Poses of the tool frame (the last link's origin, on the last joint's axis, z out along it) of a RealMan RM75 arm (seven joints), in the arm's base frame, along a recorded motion.
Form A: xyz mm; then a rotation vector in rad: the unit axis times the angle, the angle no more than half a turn.
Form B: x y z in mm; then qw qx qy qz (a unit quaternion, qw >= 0). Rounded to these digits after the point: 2 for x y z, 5 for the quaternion.
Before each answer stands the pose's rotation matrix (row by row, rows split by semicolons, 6 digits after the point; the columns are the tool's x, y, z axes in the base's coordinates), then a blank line. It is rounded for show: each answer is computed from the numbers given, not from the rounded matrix.
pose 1, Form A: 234.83 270.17 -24.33 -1.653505 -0.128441 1.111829
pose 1, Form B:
0.555986 -0.431819 -0.710220; 0.582376 -0.407280 0.703534; -0.593058 -0.804770 0.025039

234.83 270.17 -24.33 0.54170 -0.69610 -0.05407 0.46806
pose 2, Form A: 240.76 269.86 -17.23 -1.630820 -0.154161 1.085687
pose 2, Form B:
0.568997 -0.419925 -0.707040; 0.600148 -0.375750 0.706140; -0.562196 -0.826121 0.038216

240.76 269.86 -17.23 0.55486 -0.69039 -0.06526 0.45961
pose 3, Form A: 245.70 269.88 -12.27 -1.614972 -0.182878 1.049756
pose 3, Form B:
0.588708 -0.400019 -0.702429; 0.613986 -0.343932 0.710445; -0.525780 -0.849527 0.043131

245.70 269.88 -12.27 0.56743 -0.68730 -0.07783 0.44675
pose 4, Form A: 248.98 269.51 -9.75 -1.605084 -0.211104 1.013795
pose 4, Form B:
0.608266 -0.376697 -0.698650; 0.624257 -0.316590 0.714195; -0.490220 -0.870558 0.042585

248.98 269.51 -9.75 0.57755 -0.68598 -0.09022 0.43327
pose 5, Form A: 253.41 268.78 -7.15 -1.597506 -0.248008 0.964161
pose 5, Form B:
0.634532 -0.341470 -0.693374; 0.633658 -0.283831 0.719664; -0.442545 -0.896012 0.036275

253.41 268.78 -7.15 0.58885 -0.68595 -0.10649 0.41400
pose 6, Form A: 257.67 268.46 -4.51 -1.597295 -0.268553 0.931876
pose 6, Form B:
0.651611 -0.317833 -0.688756; 0.635627 -0.266757 0.724444; -0.413983 -0.909848 0.028202

257.67 268.46 -4.51 0.59436 -0.68742 -0.11558 0.40104
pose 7, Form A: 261.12 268.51 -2.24 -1.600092 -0.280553 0.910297
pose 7, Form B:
0.663173 -0.301591 -0.685014; 0.634880 -0.258041 0.728246; -0.396394 -0.917855 0.020348

261.12 268.51 -2.24 0.59697 -0.68936 -0.12087 0.39218
